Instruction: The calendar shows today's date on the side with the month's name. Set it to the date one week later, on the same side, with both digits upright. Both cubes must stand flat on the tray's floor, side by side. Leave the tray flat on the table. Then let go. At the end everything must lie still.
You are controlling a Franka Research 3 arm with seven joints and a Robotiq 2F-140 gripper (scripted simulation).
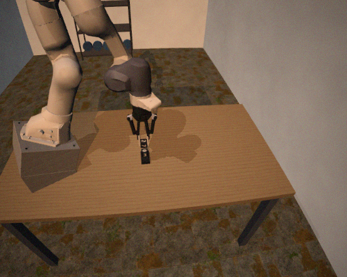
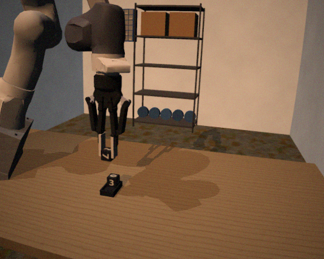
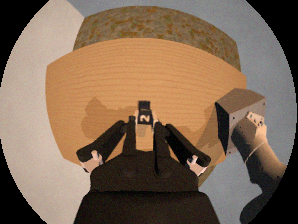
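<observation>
Right now my hand is 20 mm to the right of the black calendar tray and 140 mm above it. Also, from my hand: cube 30 mm below.
</observation>
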